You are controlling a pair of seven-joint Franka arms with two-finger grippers.
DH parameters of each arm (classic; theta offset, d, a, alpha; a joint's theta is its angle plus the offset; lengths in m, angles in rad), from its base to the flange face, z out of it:
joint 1: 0 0.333 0 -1.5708
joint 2: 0 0 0 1.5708
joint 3: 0 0.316 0.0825 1.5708
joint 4: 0 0 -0.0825 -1.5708
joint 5: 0 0.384 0 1.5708
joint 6: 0 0 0.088 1.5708
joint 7: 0 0.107 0 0
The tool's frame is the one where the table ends.
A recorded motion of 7 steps. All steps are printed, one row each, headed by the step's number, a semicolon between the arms.
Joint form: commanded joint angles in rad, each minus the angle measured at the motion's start. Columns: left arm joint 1, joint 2, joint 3, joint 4, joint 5, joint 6, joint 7; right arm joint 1, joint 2, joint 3, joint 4, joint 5, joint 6, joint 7.
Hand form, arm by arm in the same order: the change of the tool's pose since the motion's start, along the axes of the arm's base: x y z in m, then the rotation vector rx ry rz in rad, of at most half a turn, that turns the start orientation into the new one. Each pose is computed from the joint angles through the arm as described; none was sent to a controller.
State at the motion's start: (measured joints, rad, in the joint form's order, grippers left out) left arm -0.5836 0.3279 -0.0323 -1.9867 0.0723 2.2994 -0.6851; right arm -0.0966 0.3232 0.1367 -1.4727 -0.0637 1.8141 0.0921
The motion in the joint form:
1: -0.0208 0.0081 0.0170 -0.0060 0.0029 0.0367 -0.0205; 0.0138 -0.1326 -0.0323 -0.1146 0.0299 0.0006 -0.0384
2: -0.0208 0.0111 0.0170 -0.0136 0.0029 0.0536 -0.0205; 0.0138 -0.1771 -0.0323 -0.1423 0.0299 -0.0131 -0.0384
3: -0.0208 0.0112 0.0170 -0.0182 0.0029 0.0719 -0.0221; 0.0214 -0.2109 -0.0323 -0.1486 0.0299 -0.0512 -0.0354
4: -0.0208 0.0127 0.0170 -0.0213 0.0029 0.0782 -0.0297; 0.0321 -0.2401 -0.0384 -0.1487 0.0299 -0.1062 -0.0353
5: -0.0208 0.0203 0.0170 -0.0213 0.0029 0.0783 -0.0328; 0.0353 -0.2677 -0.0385 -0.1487 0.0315 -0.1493 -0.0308
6: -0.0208 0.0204 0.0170 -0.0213 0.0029 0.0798 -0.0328; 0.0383 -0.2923 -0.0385 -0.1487 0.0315 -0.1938 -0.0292
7: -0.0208 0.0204 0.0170 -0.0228 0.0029 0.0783 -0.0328; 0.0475 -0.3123 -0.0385 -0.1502 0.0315 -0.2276 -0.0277
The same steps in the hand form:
1: -0.0003 -0.0035 -0.0043 -0.0089 -0.0223 0.0120; -0.0355 -0.0038 0.0289 0.0050 -0.0159 0.0181
2: -0.0010 -0.0032 -0.0078 -0.0133 -0.0269 0.0112; -0.0485 -0.0029 0.0417 0.0003 -0.0188 0.0185
3: -0.0007 -0.0036 -0.0082 -0.0221 -0.0374 0.0119; -0.0603 0.0021 0.0555 -0.0034 -0.0081 0.0224
4: -0.0010 -0.0035 -0.0099 -0.0236 -0.0388 0.0192; -0.0727 0.0051 0.0678 -0.0077 0.0179 0.0257
5: -0.0013 -0.0033 -0.0145 -0.0194 -0.0327 0.0223; -0.0840 0.0072 0.0800 -0.0093 0.0334 0.0231
6: -0.0012 -0.0034 -0.0144 -0.0202 -0.0338 0.0222; -0.0950 0.0090 0.0902 -0.0125 0.0532 0.0233
7: -0.0017 -0.0030 -0.0151 -0.0184 -0.0314 0.0223; -0.1042 0.0142 0.0979 -0.0152 0.0685 0.0300

